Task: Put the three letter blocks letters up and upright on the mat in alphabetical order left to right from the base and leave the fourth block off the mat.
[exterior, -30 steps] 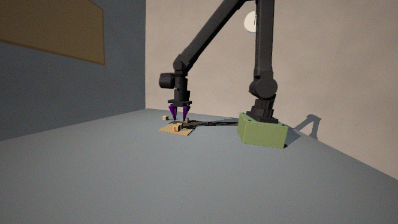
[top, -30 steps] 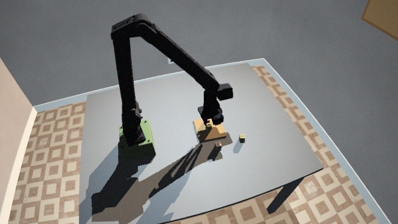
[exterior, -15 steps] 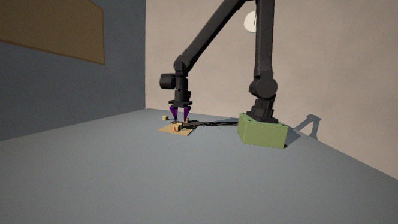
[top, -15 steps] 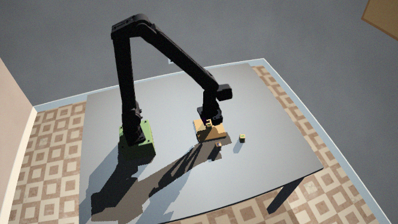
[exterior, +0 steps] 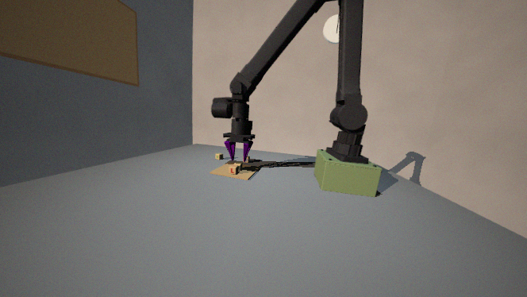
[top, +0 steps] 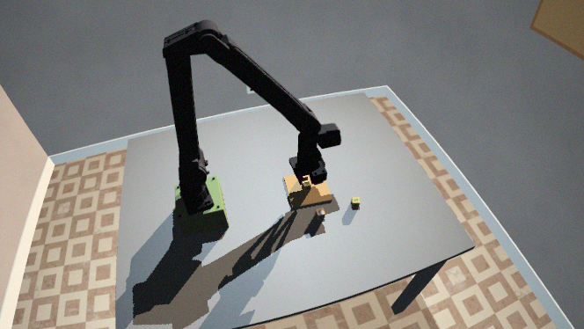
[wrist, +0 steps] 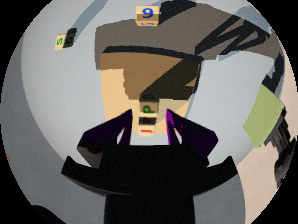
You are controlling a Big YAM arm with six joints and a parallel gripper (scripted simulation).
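Right now my hand is 3 cm above the block. Also, from my hand: tan mat (1 cm ahead, 4 cm below).
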